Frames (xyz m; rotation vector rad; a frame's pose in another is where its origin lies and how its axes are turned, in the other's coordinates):
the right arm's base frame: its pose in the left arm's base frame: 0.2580 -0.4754 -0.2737 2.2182 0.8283 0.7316
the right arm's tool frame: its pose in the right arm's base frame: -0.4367 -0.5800 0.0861 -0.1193 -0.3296 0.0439
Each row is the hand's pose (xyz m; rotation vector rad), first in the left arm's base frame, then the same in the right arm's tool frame.
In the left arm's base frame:
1: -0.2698 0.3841 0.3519 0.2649 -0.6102 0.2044
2: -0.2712 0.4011 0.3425 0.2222 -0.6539 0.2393
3: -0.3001 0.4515 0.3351 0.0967 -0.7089 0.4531
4: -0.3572 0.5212 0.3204 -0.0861 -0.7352 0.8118
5: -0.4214 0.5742 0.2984 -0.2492 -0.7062 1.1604
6: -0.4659 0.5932 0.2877 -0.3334 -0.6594 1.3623
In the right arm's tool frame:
1: 0.4807 0.4638 -1.3395 -2.0518 -0.6618 0.4381
2: 0.4875 0.4466 -1.3455 -2.0995 -0.6418 0.4957
3: 0.4885 0.4055 -1.3873 -2.2351 -0.4173 0.6448
4: 0.4749 0.3409 -1.4503 -2.3798 0.0145 0.8376
5: 0.4460 0.2780 -1.5015 -2.4351 0.4801 0.9730
6: 0.4171 0.2478 -1.5281 -2.4227 0.7662 1.0197

